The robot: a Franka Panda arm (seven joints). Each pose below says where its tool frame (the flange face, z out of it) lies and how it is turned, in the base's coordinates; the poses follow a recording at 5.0 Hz.
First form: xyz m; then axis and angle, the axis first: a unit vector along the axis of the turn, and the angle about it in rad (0 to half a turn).
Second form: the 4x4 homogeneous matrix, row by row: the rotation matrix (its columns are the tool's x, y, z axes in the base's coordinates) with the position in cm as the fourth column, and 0 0 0 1 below. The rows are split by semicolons. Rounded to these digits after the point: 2 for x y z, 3 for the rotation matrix.
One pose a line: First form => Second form
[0.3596, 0.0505, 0.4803, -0.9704, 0.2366, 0.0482, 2.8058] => 0.887, -0.462, -0.013, 35.96; -0.430, -0.835, 0.342, 5.05; -0.169, -0.298, -0.940, 48.03; 0, 0, 0, 1
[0.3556, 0.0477, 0.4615, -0.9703, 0.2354, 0.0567, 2.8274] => 0.886, -0.463, -0.035, 35.56; -0.428, -0.843, 0.326, 4.77; -0.180, -0.274, -0.945, 46.15; 0, 0, 0, 1
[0.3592, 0.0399, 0.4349, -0.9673, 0.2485, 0.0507, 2.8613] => 0.874, -0.485, -0.027, 35.92; -0.457, -0.840, 0.292, 3.99; -0.165, -0.243, -0.956, 43.49; 0, 0, 0, 1
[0.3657, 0.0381, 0.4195, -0.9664, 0.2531, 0.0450, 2.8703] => 0.870, -0.492, -0.018, 36.57; -0.468, -0.838, 0.281, 3.81; -0.153, -0.237, -0.959, 41.95; 0, 0, 0, 1
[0.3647, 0.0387, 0.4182, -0.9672, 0.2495, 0.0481, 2.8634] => 0.873, -0.487, -0.023, 36.47; -0.460, -0.839, 0.289, 3.87; -0.160, -0.242, -0.957, 41.82; 0, 0, 0, 1
